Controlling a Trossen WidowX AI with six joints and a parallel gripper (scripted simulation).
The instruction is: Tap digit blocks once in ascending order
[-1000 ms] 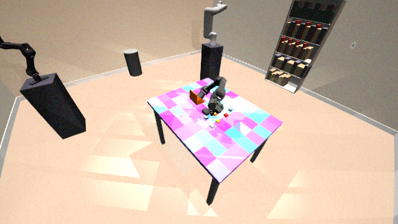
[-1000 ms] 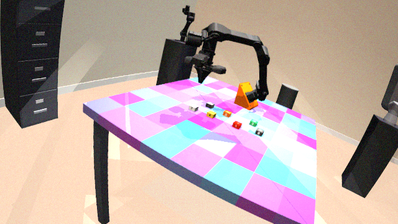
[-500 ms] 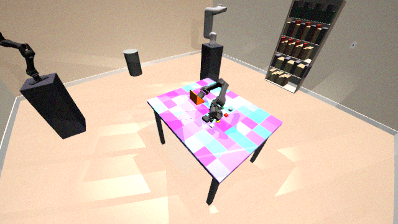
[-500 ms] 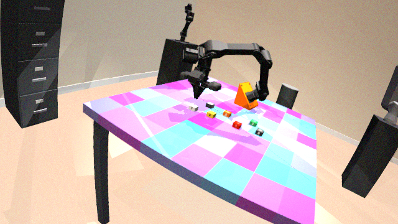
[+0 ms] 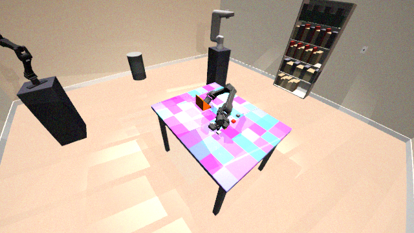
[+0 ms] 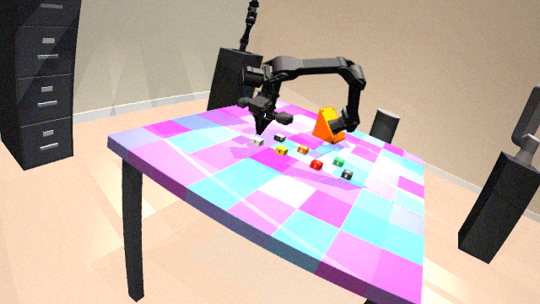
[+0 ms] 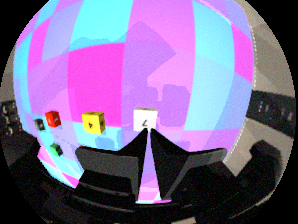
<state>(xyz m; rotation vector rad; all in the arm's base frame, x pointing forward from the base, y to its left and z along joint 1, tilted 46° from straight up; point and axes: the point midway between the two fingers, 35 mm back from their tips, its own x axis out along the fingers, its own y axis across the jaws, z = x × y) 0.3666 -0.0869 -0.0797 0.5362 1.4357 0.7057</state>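
Now: the white block 2 cm below my gripper tip, 1 cm to the left of it and 1 cm ahead of it. The rest, counted from my gripper tip: red block (21 cm to the left, 3 cm behind, 2 cm below); then yellow block (9 cm to the left, 2 cm below, 1 cm behind); then orange block (13 cm to the left, 10 cm behind, 2 cm below).
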